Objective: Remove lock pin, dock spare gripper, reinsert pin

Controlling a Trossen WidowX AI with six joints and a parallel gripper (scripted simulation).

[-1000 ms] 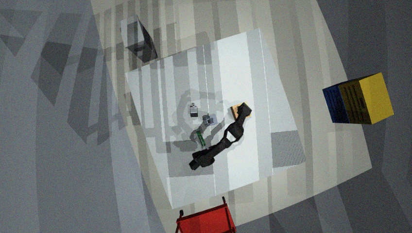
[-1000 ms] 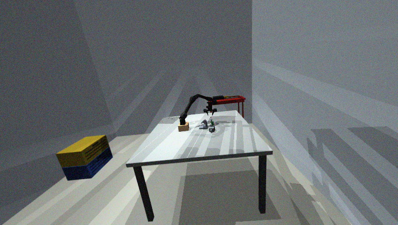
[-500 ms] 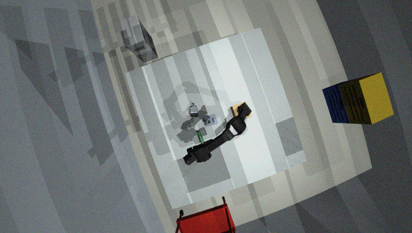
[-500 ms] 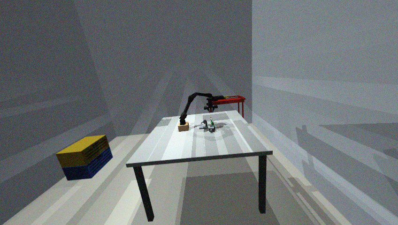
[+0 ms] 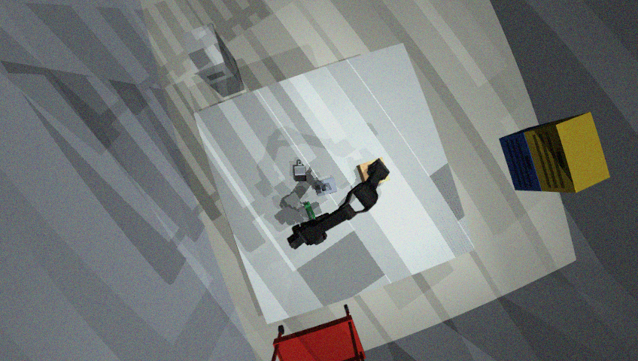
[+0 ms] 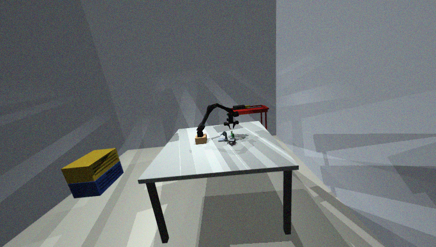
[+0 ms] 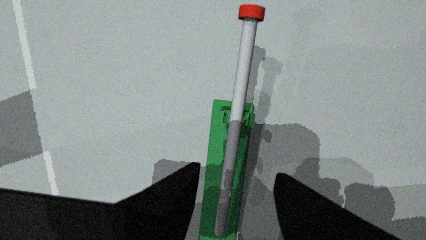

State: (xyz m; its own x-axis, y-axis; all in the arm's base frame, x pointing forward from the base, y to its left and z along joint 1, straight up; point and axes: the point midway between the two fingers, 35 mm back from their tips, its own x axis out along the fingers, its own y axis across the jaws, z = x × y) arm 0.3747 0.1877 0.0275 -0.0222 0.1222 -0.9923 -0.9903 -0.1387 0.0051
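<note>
My gripper tip is now 10 mm short of the green part, 40 mm to the left of it and 50 mm above it. The rest, counted from my gripper tip: spare gripper 280 mm to the right, 50 mm below; then grey mount 90 mm behind, 160 mm to the right, 20 mm below.
</note>
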